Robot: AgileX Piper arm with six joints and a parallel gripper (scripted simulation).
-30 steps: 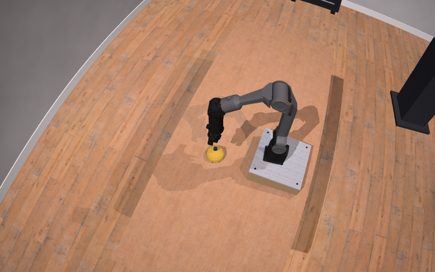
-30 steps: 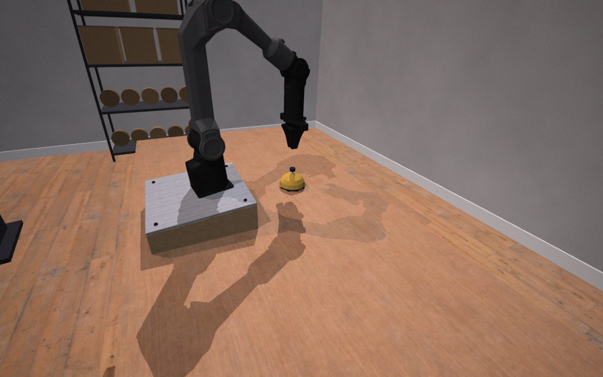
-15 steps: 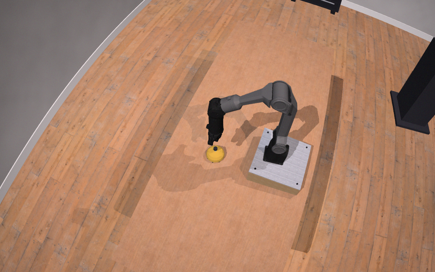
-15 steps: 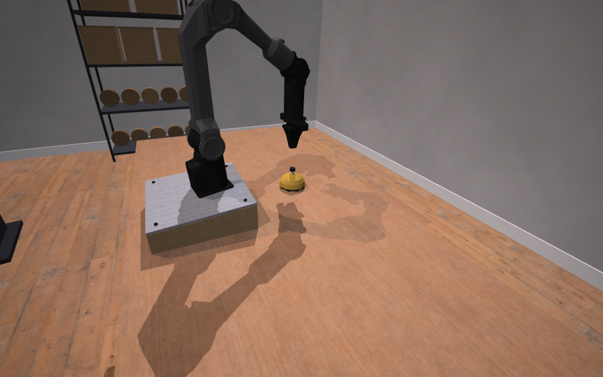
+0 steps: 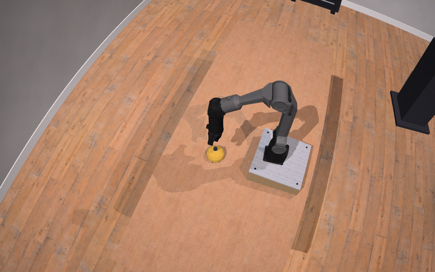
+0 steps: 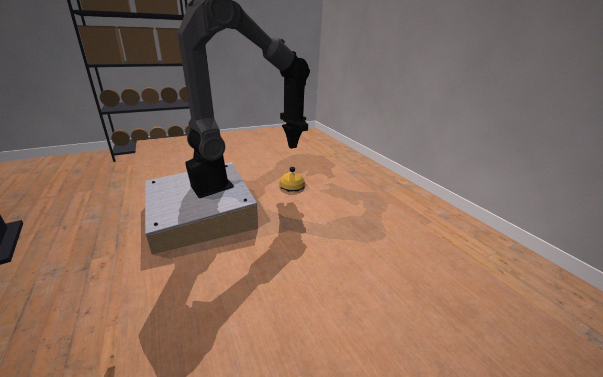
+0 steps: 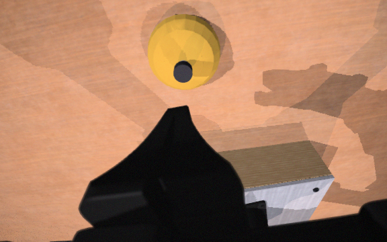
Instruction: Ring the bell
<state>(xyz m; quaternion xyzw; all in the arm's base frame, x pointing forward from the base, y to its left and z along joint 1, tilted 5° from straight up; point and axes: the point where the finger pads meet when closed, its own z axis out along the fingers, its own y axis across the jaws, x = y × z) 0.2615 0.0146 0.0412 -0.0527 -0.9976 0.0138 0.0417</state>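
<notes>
Right now my hand is 8 cm above the button. From my hand the other things lie so: bell (10 cm below).
</notes>
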